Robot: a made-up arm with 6 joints. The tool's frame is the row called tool. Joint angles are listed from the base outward.
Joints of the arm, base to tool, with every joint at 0 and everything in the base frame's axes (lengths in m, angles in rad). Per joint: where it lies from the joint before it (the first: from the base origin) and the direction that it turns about. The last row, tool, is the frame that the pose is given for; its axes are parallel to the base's.
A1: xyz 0 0 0.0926 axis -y
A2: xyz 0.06 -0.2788 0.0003 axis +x
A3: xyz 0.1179 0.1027 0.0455 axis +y
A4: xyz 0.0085 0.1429 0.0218 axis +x
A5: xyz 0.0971 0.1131 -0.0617 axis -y
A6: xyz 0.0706 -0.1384 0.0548 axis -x
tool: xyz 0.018 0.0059 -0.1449
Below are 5 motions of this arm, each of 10 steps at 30 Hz.
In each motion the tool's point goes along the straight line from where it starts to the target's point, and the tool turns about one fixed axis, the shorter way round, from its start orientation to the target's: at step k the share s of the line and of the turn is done. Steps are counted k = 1, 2, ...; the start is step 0. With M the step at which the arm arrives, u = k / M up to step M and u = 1 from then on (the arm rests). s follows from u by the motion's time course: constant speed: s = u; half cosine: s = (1 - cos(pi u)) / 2; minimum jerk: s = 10 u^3 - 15 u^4 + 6 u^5.
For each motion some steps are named. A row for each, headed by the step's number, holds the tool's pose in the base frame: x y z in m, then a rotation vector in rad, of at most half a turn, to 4 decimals.
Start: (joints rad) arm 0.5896 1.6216 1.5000 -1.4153 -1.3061 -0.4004
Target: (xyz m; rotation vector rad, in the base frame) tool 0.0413 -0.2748 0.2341 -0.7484 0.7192 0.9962
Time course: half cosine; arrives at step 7
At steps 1, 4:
1: 0.0680 -0.2711 0.2431 -0.7947 0.8105 0.8611
4: 0.0522 -0.2733 0.2378 -0.7678 0.7570 0.9414

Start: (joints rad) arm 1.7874 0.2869 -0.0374 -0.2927 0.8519 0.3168
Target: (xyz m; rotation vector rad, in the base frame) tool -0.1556 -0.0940 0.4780 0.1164 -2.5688 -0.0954
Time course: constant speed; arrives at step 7
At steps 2, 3, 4, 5, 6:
2: -0.1710 -0.1196 0.4716 -0.0376 -2.6270 -0.3396
3: -0.1679 -0.1145 0.4729 -0.0063 -2.6175 -0.2903
4: -0.1648 -0.1094 0.4742 0.0247 -2.6068 -0.2411
5: -0.1618 -0.1042 0.4755 0.0555 -2.5952 -0.1923
6: -0.1587 -0.0991 0.4767 0.0861 -2.5825 -0.1437

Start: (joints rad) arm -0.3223 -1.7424 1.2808 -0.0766 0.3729 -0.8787
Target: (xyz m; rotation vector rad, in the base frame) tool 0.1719 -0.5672 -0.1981 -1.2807 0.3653 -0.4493
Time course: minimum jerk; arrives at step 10
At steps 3, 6, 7, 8, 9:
3: 0.1012 -0.5044 -0.2425 -1.0476 0.5456 -0.7037
6: 0.1451 -0.5434 -0.2150 -1.1953 0.4351 -0.5476
7: 0.1581 -0.5550 -0.2068 -1.2373 0.4014 -0.5001
8: 0.1670 -0.5629 -0.2012 -1.2654 0.3782 -0.4674
9: 0.1712 -0.5666 -0.1986 -1.2784 0.3672 -0.4520

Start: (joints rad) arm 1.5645 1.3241 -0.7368 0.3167 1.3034 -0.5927
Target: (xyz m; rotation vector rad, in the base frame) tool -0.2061 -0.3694 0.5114 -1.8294 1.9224 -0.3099
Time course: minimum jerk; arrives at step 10
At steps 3, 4, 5, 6, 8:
3: -0.3190 -0.4007 0.4019 -1.5623 1.7160 -0.2958
4: -0.2981 -0.3949 0.4221 -1.6111 1.7545 -0.2987
5: -0.2735 -0.3881 0.4460 -1.6691 1.7998 -0.3020
6: -0.2489 -0.3813 0.4699 -1.7274 1.8449 -0.3051
8: -0.2139 -0.3716 0.5038 -1.8107 1.9083 -0.3091

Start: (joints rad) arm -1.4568 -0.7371 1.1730 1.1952 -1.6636 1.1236
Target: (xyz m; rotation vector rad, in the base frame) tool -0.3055 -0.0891 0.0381 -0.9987 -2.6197 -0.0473
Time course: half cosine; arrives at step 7
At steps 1, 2, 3, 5, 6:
1: -0.2876 -0.1028 0.0120 -1.0470 -2.6655 -0.1871
2: -0.2902 -0.1008 0.0158 -1.0400 -2.6592 -0.1664
3: -0.2940 -0.0979 0.0213 -1.0299 -2.6499 -0.1367
5: -0.3019 -0.0918 0.0329 -1.0084 -2.6293 -0.0746
6: -0.3046 -0.0898 0.0367 -1.0012 -2.6222 -0.0545

